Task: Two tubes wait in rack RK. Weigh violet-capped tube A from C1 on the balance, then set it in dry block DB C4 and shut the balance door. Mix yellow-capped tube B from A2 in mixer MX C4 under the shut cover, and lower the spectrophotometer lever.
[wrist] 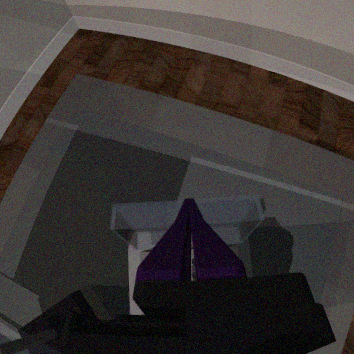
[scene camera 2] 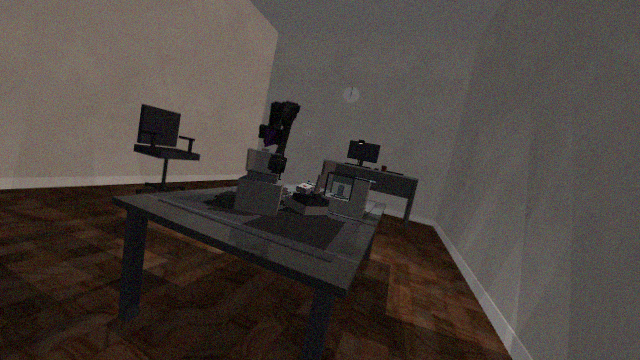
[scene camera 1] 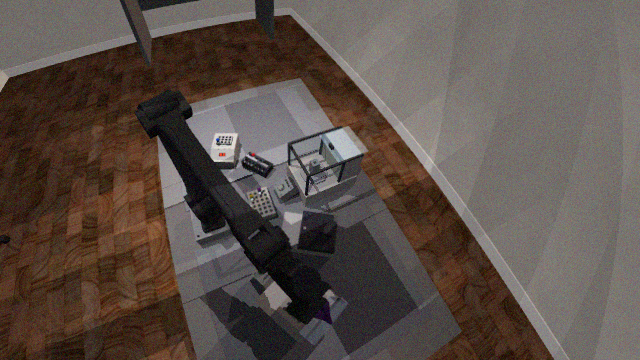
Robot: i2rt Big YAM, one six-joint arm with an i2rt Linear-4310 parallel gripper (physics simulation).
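Observation:
My gripper (scene camera 1: 330, 320) (scene camera 2: 270, 142) (wrist: 189, 203) is shut and empty, its violet fingertips together above the mixer (scene camera 2: 258, 196) (wrist: 135, 280). The mixer's clear cover (scene camera 2: 259, 161) (wrist: 145, 214) stands raised; the fingertips overlap it in the wrist view, and contact cannot be told. A violet cap (scene camera 1: 259, 190) and a yellow cap (scene camera 1: 251, 196) show at one end of the pale rack (scene camera 1: 265, 205). The balance (scene camera 1: 358, 167) (scene camera 2: 355, 201) has a dark open frame; its pale panel (scene camera 1: 346, 142) lies at the far right end. The dark-topped spectrophotometer (scene camera 1: 317, 239) stands between balance and mixer; its lever is unclear.
A white block unit (scene camera 1: 226, 155) with a blue spot and red display stands at the upper left of the table. A black rack (scene camera 1: 258, 164) with a red cap and a small grey device (scene camera 1: 285, 189) stand between it and the balance. Deep shadow covers the mixer area.

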